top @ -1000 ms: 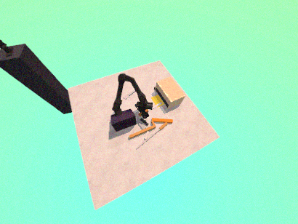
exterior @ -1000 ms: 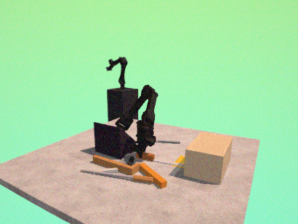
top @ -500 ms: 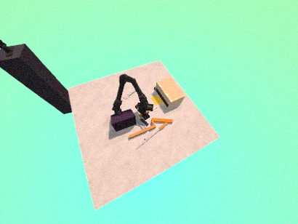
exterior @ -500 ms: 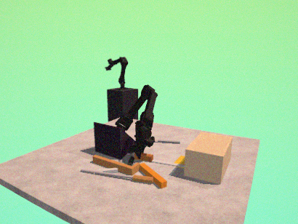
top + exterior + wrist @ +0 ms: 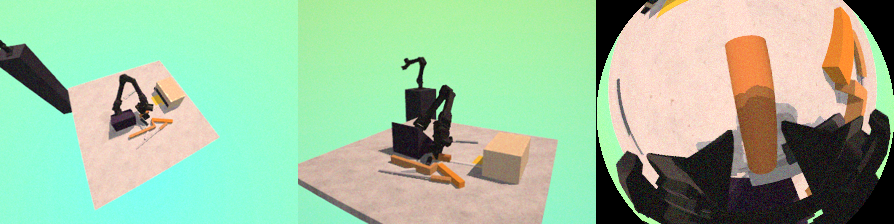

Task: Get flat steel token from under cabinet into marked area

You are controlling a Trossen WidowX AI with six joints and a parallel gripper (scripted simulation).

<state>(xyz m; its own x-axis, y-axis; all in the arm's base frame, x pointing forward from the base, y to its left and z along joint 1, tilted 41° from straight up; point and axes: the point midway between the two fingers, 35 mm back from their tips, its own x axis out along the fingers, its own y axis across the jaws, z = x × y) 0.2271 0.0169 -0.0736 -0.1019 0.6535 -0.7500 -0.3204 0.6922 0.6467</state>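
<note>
My gripper tip is 20 mm past the dark-handled tool and 50 mm to the left of it. Round my gripper tip: orange bar (180 mm ahead, 120 mm to the right).
</note>
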